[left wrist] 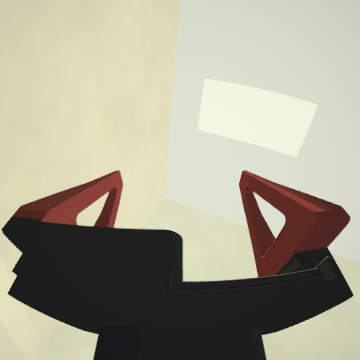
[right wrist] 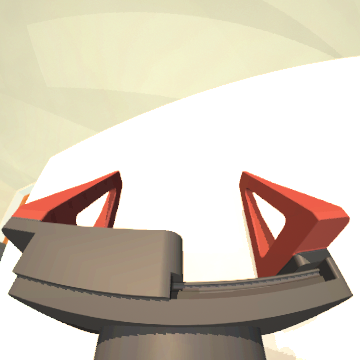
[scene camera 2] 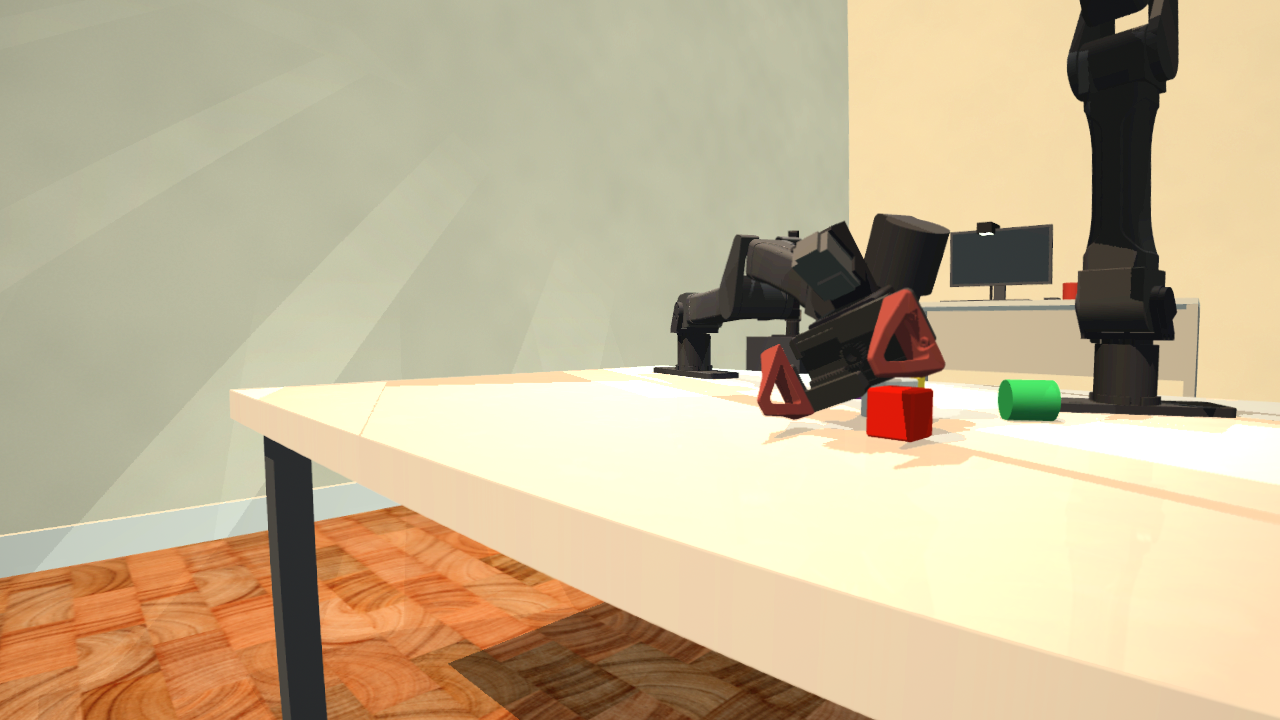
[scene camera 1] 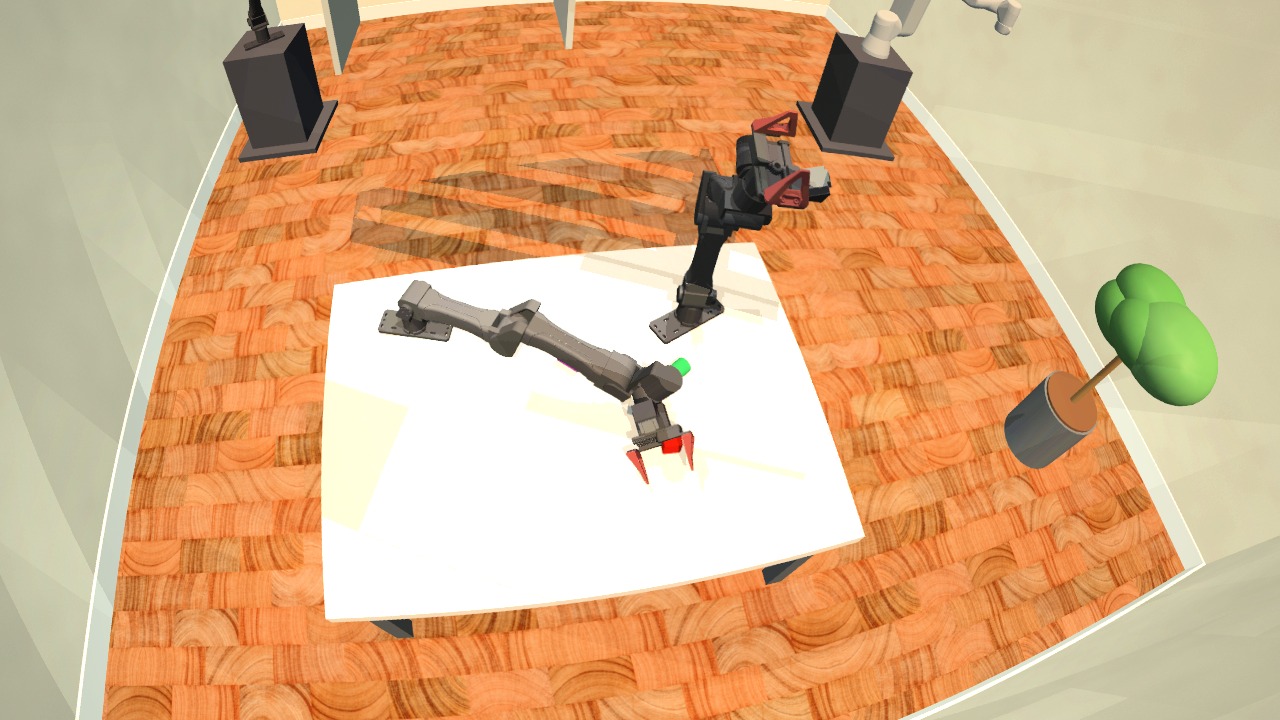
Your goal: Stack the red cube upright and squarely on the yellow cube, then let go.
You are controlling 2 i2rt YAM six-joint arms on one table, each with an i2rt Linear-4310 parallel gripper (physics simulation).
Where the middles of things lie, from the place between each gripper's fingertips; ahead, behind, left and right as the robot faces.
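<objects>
My right hand is 100 mm past the red cube (scene camera 2: 900,413), and it is also 20 mm to the right of the cube and 20 mm above it. Then there is the green cylinder (scene camera 2: 1022,400), which, counted from my right hand, is 280 mm behind, 60 mm to the left and 20 mm below. Going by its middle, the red cube is nearer to my right hand than to my left hand.
My left hand, for its part, is 770 mm above the red cube, while being 50 mm short of it and 70 mm to the left of it. The green cylinder is 770 mm below my left hand, 130 mm behind it and 30 mm to the right of it.
</objects>
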